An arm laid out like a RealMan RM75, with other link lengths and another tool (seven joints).
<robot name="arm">
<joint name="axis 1" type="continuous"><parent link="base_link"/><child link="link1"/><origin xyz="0.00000 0.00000 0.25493" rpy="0.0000 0.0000 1.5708"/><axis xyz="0 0 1"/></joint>
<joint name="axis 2" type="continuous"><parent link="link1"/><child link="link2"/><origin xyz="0.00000 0.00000 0.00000" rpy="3.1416 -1.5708 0.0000"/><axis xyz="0 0 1"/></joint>
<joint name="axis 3" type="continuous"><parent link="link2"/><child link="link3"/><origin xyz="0.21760 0.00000 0.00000" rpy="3.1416 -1.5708 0.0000"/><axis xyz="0 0 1"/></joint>
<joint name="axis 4" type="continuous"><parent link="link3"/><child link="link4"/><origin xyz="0.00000 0.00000 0.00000" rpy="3.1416 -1.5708 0.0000"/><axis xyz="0 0 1"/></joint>
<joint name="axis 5" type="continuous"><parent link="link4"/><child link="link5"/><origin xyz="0.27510 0.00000 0.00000" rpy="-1.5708 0.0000 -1.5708"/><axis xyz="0 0 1"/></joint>
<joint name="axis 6" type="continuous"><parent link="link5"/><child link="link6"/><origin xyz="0.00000 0.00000 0.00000" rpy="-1.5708 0.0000 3.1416"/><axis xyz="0 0 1"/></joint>
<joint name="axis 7" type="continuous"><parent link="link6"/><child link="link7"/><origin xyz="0.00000 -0.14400 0.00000" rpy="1.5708 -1.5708 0.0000"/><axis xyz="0 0 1"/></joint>
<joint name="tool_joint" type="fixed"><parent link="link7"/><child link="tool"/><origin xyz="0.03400 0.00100 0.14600" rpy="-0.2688 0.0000 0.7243"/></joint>
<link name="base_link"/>
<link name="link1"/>
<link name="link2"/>
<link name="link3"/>
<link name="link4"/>
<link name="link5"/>
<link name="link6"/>
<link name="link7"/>
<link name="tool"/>
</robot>
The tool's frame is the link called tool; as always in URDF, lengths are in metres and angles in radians. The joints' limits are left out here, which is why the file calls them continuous.
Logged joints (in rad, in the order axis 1, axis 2, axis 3, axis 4, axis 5, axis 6, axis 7), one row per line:
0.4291, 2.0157, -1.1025, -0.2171, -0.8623, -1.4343, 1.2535
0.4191, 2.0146, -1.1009, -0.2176, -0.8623, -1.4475, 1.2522
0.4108, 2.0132, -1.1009, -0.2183, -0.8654, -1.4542, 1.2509
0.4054, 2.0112, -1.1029, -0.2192, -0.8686, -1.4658, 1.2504
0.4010, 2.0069, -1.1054, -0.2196, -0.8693, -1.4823, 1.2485
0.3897, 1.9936, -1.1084, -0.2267, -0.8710, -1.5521, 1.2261
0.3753, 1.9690, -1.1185, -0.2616, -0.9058, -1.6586, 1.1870
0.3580, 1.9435, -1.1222, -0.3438, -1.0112, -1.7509, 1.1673
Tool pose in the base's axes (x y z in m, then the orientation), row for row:
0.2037, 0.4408, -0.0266, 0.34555, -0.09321, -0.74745, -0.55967
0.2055, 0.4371, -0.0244, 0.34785, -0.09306, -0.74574, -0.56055
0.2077, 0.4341, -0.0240, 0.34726, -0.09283, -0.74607, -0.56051
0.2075, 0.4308, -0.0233, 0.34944, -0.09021, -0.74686, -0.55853
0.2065, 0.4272, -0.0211, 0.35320, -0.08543, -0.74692, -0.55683
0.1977, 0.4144, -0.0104, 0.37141, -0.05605, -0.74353, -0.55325
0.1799, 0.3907, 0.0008, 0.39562, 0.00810, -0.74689, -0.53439
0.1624, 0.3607, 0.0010, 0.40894, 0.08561, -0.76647, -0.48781
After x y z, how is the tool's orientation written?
As a quaternion, w x y z.
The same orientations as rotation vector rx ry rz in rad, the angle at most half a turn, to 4 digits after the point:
-0.2420, -1.9403, -1.4528
-0.2413, -1.9337, -1.4535
-0.2408, -1.9351, -1.4538
-0.2337, -1.9351, -1.4471
-0.2209, -1.9318, -1.4401
-0.1437, -1.9064, -1.4185
0.0205, -1.8933, -1.3546
0.2157, -1.9310, -1.2289

